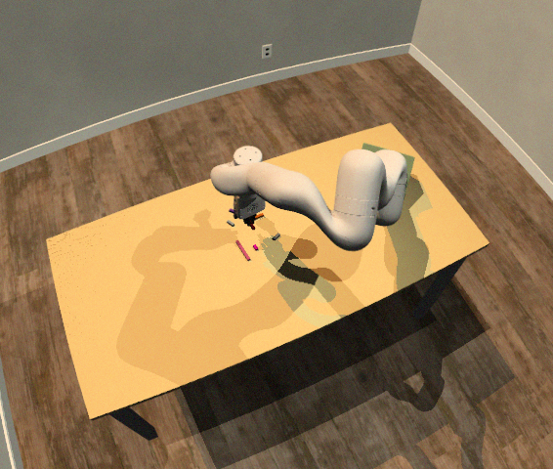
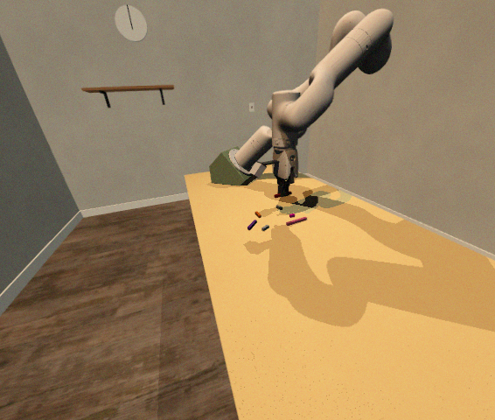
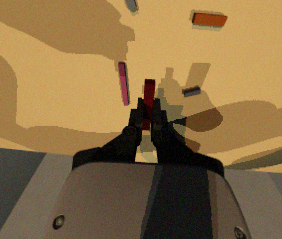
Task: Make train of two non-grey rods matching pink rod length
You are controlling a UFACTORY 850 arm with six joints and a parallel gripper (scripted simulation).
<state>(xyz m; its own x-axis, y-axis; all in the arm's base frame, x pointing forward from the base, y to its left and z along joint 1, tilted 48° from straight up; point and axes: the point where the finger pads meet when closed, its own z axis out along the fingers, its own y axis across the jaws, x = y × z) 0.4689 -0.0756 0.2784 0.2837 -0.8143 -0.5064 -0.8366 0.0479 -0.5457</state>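
Now: hand 1 cm past the magenta rod, 4 cm to the right of it and 12 cm above it. The rest, counted from my hand: orange rod: 5 cm behind, 9 cm to the right, 12 cm below; then pink rod: 3 cm ahead, 5 cm to the left, 12 cm below; then red rod: 2 cm below.
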